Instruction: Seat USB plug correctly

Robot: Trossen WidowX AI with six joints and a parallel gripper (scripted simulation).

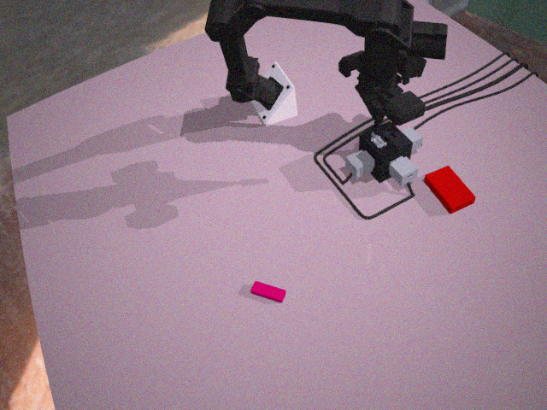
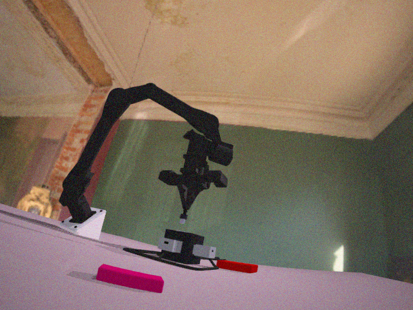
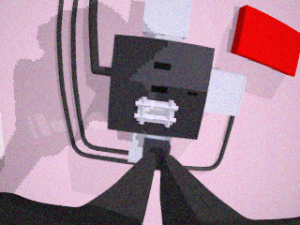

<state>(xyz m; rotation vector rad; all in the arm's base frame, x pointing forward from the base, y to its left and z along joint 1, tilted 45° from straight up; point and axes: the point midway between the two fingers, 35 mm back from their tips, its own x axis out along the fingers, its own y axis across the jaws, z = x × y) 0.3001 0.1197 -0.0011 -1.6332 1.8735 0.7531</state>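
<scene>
Right now the USB plug is 20 mm below my gripper tip. From my gripper tip the other things lie so: magenta block 320 mm to the right, 140 mm ahead, 130 mm below; then red block 130 mm ahead, 120 mm below, 90 mm to the left.
</scene>
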